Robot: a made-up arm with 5 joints.
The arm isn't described. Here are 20 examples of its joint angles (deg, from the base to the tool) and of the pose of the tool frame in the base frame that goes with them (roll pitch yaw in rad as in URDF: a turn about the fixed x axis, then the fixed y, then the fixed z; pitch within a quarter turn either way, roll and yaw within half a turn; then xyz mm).
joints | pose
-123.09 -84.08 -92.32 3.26 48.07 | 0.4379 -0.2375 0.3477 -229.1 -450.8 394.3
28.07 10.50 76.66 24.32 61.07 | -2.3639 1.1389 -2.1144 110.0 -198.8 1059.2
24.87 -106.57 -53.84 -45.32 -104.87 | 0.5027 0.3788 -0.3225 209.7 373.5 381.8
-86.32 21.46 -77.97 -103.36 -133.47 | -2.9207 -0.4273 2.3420 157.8 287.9 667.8
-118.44 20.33 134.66 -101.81 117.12 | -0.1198 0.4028 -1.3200 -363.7 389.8 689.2
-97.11 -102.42 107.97 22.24 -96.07 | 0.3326 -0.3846 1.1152 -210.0 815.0 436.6
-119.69 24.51 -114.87 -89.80 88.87 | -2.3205 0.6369 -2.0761 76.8 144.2 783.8
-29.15 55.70 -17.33 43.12 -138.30 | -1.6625 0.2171 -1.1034 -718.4 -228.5 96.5
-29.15 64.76 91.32 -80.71 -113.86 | 1.7176 -1.2212 1.3022 -470.8 -142.6 790.0
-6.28 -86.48 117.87 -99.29 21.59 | 2.2071 -0.4618 -2.4804 -270.0 -218.9 420.4
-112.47 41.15 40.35 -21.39 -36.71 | -1.5788 0.1839 2.5839 -584.7 472.2 705.2
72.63 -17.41 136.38 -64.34 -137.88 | 1.0044 0.3390 -2.9028 -153.7 -352.3 754.4
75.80 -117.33 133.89 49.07 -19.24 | -0.1489 0.0405 -1.1049 -518.0 -512.0 449.0
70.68 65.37 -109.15 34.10 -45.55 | 2.5186 0.5802 2.7398 -754.1 -149.9 249.5
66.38 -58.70 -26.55 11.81 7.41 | 0.5523 0.2737 1.8604 342.7 283.8 245.8
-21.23 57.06 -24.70 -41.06 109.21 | 2.8430 0.3060 0.0002 -703.6 104.6 601.4
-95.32 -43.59 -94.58 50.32 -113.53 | 0.4609 -0.2557 -1.9694 117.6 -510.3 281.7
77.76 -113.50 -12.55 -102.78 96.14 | -1.6375 -0.8819 -1.0307 -285.2 382.7 505.0
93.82 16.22 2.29 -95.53 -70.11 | -1.0296 0.1394 -1.3583 -209.9 -198.1 257.0
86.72 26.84 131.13 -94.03 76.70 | -0.3269 0.1748 1.5979 98.8 -68.7 722.0
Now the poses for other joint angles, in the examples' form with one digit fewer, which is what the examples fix.
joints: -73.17 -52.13 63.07 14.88 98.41
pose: 0.930 0.552 -0.470 -766 314 797
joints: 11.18 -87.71 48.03 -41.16 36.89
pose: 1.035 -0.585 -0.206 -144 -299 282
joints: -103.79 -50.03 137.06 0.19 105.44
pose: 0.067 0.414 -2.351 176 558 812
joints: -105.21 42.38 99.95 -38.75 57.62
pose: -1.012 0.934 -3.037 -380 171 971
